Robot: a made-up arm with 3 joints. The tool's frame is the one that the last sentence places. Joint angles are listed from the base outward.
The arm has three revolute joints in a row. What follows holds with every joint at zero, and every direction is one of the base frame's.
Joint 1 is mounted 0.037 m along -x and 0.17 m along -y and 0.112 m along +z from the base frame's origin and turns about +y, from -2.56 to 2.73 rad.
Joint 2 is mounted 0.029 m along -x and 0.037 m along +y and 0.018 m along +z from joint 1 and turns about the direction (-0.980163, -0.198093, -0.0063), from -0.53 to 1.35 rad.
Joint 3 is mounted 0.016 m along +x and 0.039 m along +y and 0.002 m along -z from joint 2 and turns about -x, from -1.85 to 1.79 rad.
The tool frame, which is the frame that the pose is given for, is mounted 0.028 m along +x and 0.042 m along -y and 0.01 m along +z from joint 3; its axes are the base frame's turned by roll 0.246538, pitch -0.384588 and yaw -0.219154 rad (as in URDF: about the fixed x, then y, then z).
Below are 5 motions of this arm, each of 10 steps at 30 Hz.
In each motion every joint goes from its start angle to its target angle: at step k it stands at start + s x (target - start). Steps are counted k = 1, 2, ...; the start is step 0. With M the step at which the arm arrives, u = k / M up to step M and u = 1 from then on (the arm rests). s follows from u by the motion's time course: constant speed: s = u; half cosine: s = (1 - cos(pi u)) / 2; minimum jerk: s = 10 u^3 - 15 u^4 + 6 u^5.
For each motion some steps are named. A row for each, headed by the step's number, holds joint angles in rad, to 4 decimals.
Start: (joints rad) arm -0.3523 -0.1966 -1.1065
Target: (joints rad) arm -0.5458 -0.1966 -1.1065
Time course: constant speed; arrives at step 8
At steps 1, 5, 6, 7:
1: -0.3765 -0.1966 -1.1065
5: -0.4732 -0.1966 -1.1065
6: -0.4974 -0.1966 -1.1065
7: -0.5216 -0.1966 -1.1065

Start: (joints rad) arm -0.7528 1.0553 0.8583
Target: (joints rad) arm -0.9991 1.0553 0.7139
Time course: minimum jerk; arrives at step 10
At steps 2, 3, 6, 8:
2: -0.7671 1.0553 0.8499
3: -0.7930 1.0553 0.8348
6: -0.9209 1.0553 0.7597
8: -0.9848 1.0553 0.7223

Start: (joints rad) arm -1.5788 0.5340 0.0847
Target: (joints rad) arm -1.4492 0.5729 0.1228
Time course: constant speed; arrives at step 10
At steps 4, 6, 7, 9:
4: -1.5270 0.5496 0.0999
6: -1.5010 0.5573 0.1076
7: -1.4881 0.5612 0.1114
9: -1.4622 0.5690 0.1190

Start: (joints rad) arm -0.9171 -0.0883 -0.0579
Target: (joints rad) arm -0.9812 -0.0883 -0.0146
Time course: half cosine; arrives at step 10
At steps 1, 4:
1: -0.9187 -0.0883 -0.0568
4: -0.9392 -0.0883 -0.0429

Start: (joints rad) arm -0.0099 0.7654 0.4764
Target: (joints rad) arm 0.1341 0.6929 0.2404
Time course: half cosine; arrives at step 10
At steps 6, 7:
6: 0.0843 0.7179 0.3219
7: 0.1044 0.7078 0.2890

